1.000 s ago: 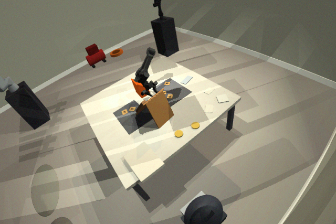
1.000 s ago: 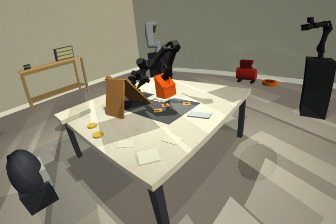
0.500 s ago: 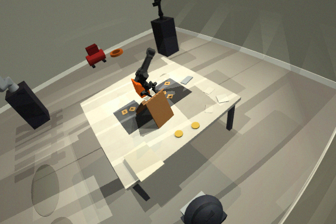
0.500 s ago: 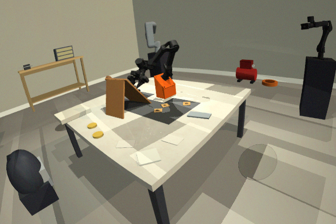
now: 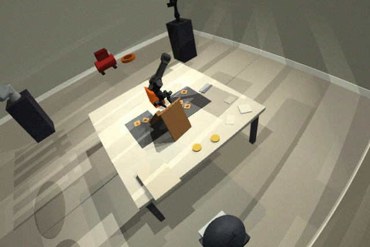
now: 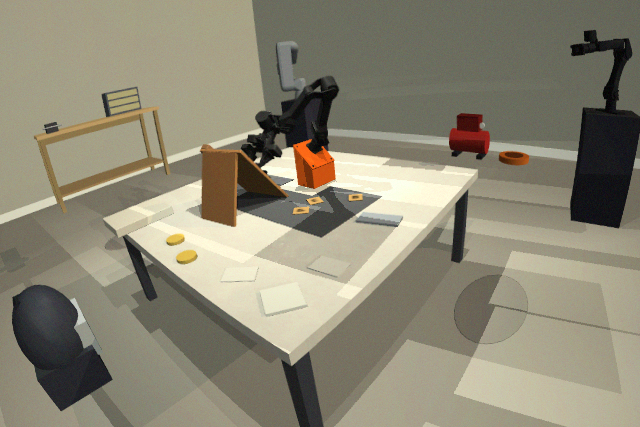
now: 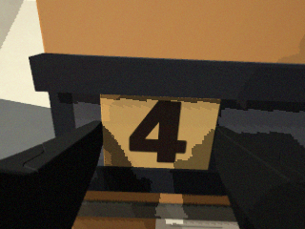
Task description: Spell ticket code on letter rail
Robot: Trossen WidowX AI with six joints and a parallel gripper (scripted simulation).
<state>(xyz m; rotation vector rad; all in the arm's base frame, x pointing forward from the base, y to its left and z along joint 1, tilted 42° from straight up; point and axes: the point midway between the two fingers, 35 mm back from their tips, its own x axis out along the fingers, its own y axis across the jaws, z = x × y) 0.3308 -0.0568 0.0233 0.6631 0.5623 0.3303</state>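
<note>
Now: the white ticket 7 cm below my gripper tip, 5 cm to the right of it and 5 cm behind it. Round my gripper tip: letter tile right at my gripper tip; grey plate 50 cm to the left, 16 cm below, 11 cm behind; dark mat 17 cm below, 16 cm behind, 2 cm to the left.
</note>
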